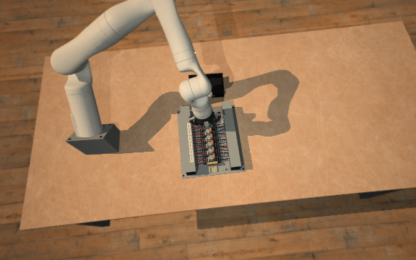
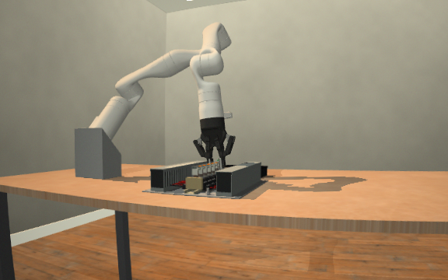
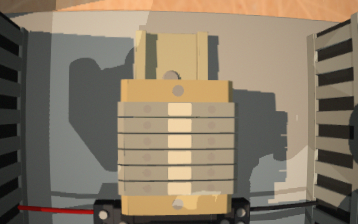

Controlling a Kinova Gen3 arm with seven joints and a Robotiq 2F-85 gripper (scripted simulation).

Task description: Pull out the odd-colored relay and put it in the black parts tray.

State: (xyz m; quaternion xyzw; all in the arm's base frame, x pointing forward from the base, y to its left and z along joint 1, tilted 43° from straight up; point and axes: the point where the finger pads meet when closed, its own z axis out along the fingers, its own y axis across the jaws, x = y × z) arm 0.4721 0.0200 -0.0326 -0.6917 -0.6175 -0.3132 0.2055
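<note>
My gripper is now 5 cm to the left of the relay panel and 3 cm above it. Round my hand: black parts tray (21 cm to the left, 4 cm below, 3 cm ahead).
</note>
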